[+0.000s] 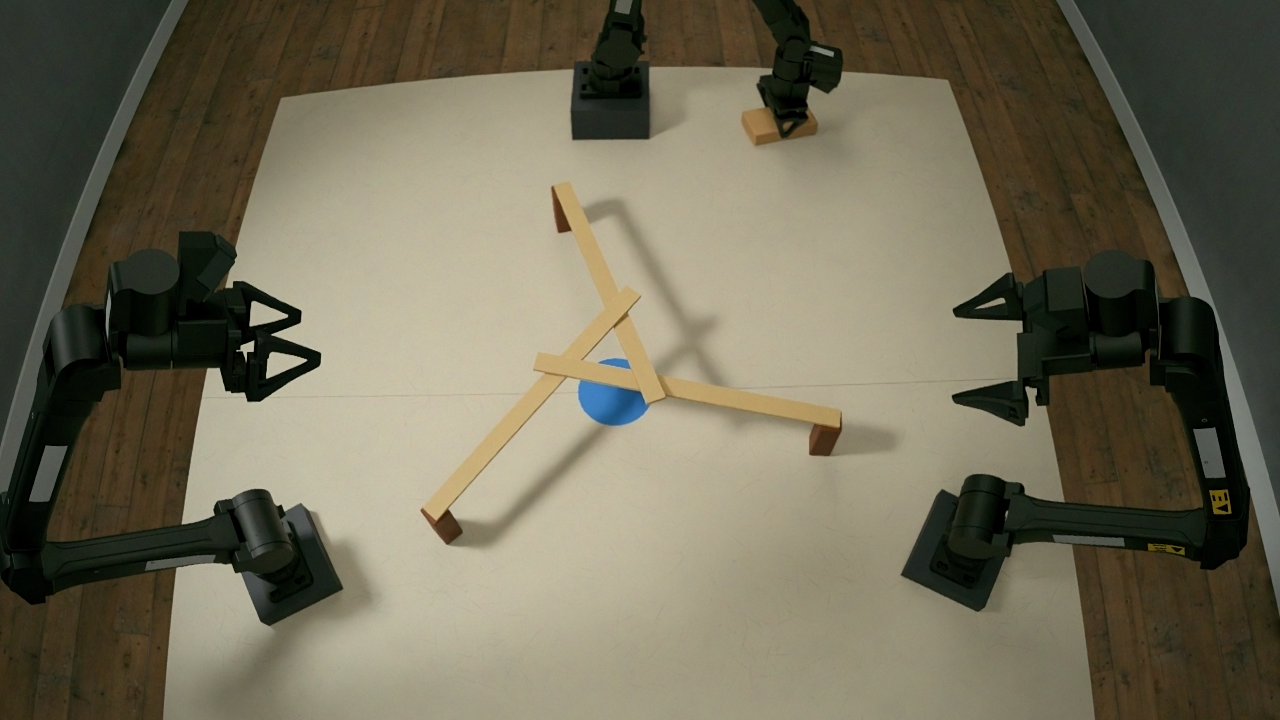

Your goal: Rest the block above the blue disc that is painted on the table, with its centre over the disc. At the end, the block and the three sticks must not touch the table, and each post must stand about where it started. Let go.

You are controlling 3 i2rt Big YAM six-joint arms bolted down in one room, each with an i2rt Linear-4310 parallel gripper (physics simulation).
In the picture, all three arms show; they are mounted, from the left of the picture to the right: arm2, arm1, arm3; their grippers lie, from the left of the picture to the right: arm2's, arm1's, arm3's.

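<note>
The block (pixel 759 127) is a tan slab at the back right, with arm1's gripper (pixel 786 130) down at it; whether the fingers grip it is hidden. Three pale sticks, the back one (pixel 588 243), the left one (pixel 496 442) and the right one (pixel 751 401), are raised and interlock in a triangle, crossing partly over the blue disc (pixel 613 411). Their outer ends rest on brown posts: the back post (pixel 561 215), the left post (pixel 444 527) and the right post (pixel 823 440). Arm2's gripper (pixel 309 337) is open and empty at the left. Arm3's gripper (pixel 955 354) is open and empty at the right.
Arm1's dark base (pixel 610 120) stands at the back edge of the pale table (pixel 626 626). Arm2's base (pixel 308 573) is at the front left, arm3's base (pixel 930 555) at the front right. The sticks cast shadows on the table.
</note>
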